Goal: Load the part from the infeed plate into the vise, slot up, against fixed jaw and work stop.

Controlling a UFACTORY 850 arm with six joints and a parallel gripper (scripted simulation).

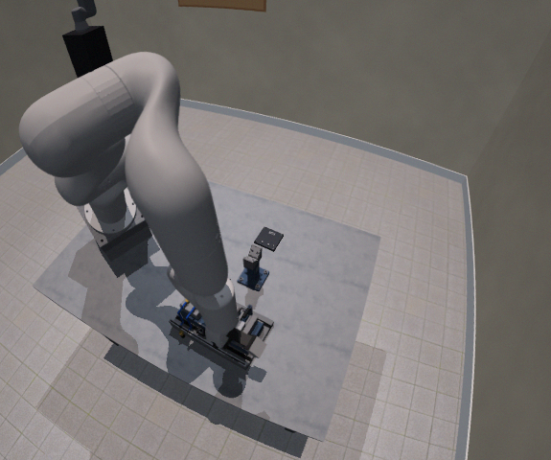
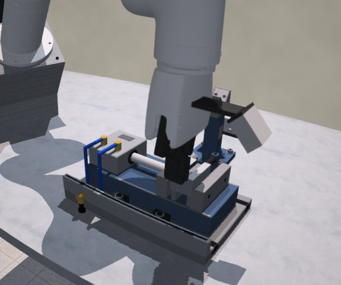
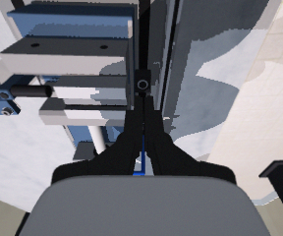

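Now: the part 1 cm ahead of my hand, 5 cm to the left of it and 3 cm below it. Round my hand: black work stop 2 cm ahead, 11 cm to the left, 4 cm below; fixed jaw 4 cm ahead, 6 cm to the left, 5 cm below; moving jaw 3 cm behind, 7 cm to the left, 5 cm below.
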